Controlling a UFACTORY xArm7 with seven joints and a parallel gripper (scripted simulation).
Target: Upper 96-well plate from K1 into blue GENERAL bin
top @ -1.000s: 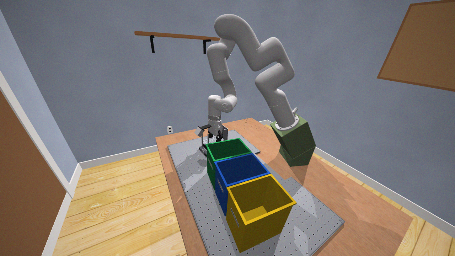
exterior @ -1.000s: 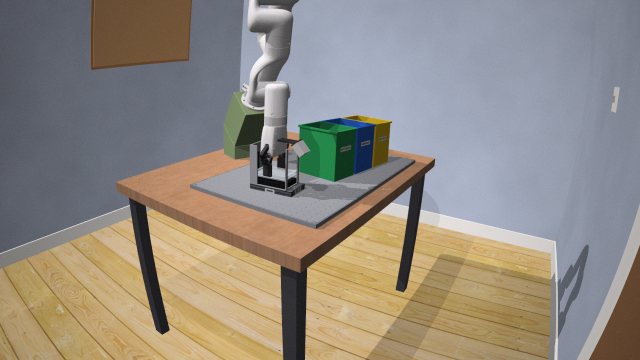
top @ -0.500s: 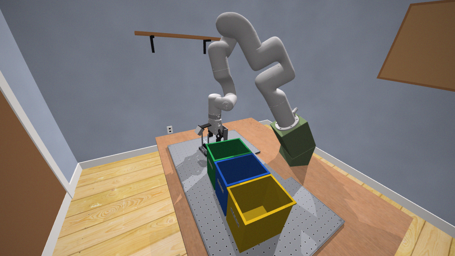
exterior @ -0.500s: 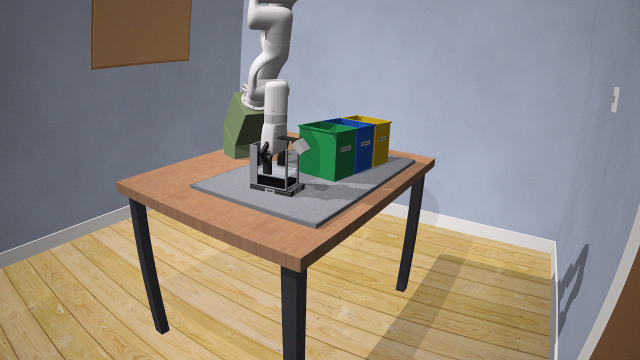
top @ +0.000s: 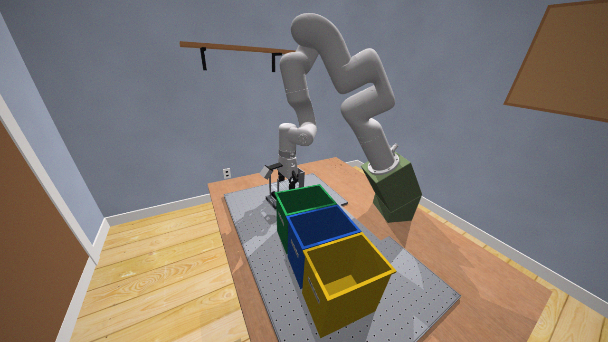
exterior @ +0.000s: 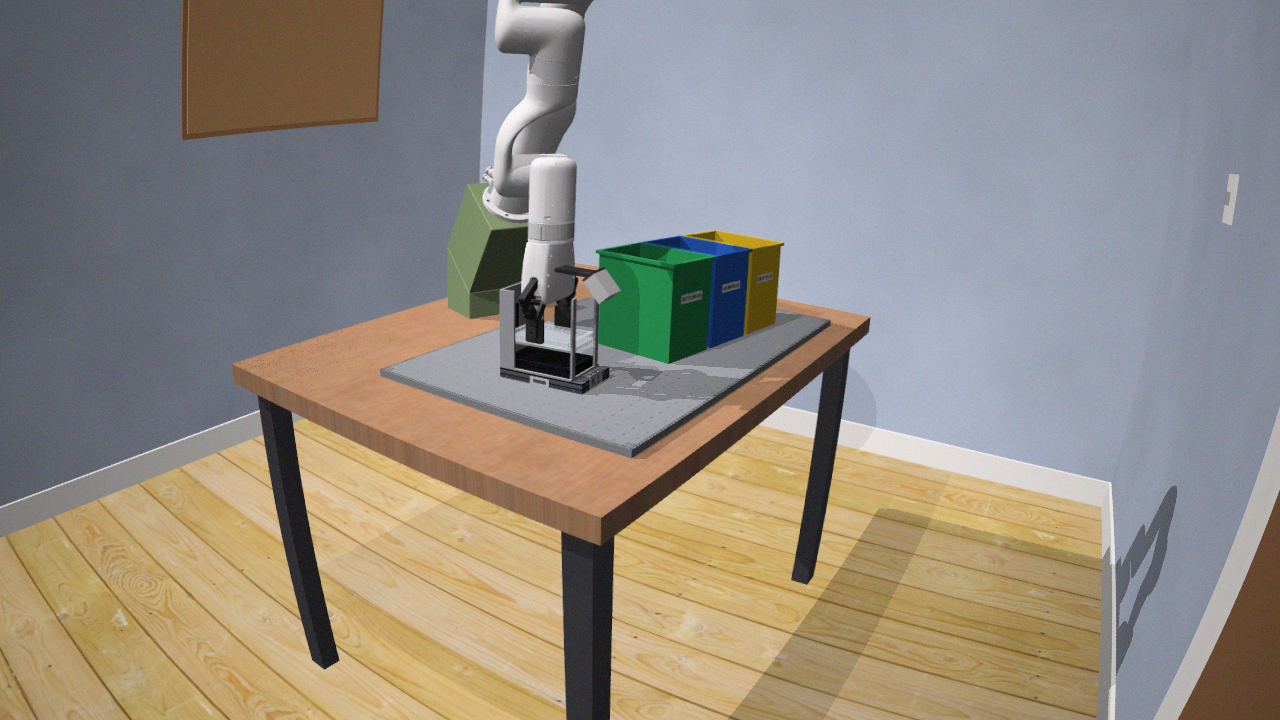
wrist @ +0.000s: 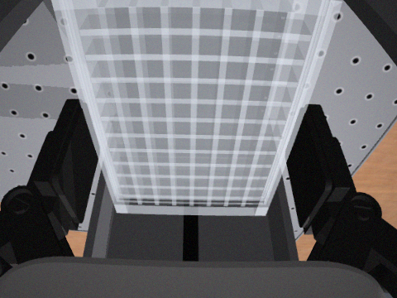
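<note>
Right now my hand is 50 mm above the dark plate. Round my hand: back wall 70 mm behind; clear 96-well plate 10 mm below; green bin 90 mm ahead, 240 mm to the left, 10 mm above.
</note>
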